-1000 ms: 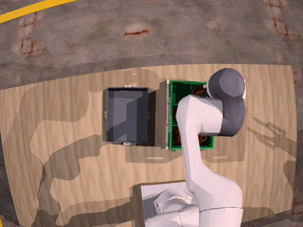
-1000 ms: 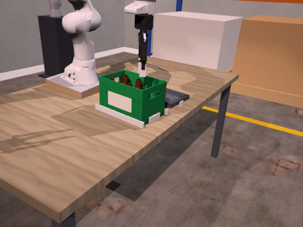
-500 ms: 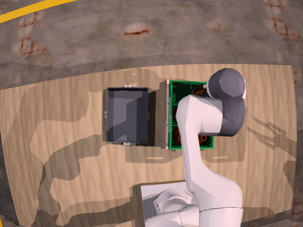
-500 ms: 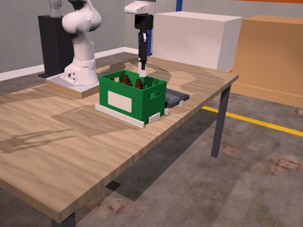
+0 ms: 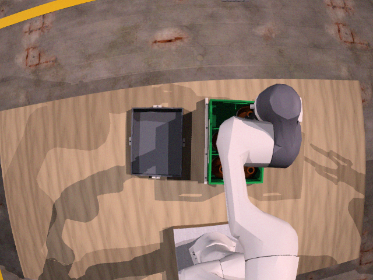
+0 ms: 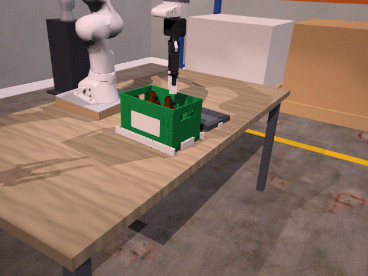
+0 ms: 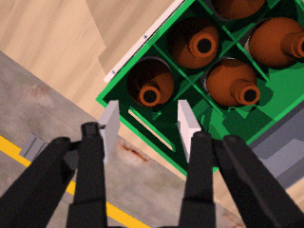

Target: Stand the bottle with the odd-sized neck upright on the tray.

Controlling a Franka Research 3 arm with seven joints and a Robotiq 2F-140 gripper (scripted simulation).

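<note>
My hand is 17 cm above the brown bottle. Round my hand: dark grey tray 33 cm to the left, 24 cm below, 6 cm behind; then green crate 17 cm below, 8 cm behind, 6 cm to the left.
</note>
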